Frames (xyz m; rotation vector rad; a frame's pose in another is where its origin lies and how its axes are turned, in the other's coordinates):
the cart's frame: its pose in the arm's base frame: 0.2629 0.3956 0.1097 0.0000 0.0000 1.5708
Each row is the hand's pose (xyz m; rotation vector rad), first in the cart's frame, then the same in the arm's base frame.
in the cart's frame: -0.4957 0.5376 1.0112 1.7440 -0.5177 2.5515
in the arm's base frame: -0.2747 -0.1001 1.1209 -1.1964 -0.6487 -1.3563
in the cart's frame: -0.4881 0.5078 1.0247 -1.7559 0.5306 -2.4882
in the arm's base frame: -0.2449 -0.0925 1.1344 -1.2187 -0.6531 -1.2848
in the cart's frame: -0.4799 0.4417 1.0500 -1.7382 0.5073 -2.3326
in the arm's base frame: -0.1788 -0.0843 1.1597 -1.2296 -0.6740 -1.1243
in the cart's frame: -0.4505 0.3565 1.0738 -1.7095 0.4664 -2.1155
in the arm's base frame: -0.0936 -0.0549 1.1835 -1.2355 -0.7059 -0.8982
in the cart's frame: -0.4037 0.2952 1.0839 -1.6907 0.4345 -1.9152
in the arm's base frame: -0.0323 -0.0081 1.1936 -1.2456 -0.7363 -0.6938
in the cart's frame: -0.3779 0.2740 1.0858 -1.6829 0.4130 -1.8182
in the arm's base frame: -0.0111 0.0177 1.1955 -1.2469 -0.7555 -0.5949
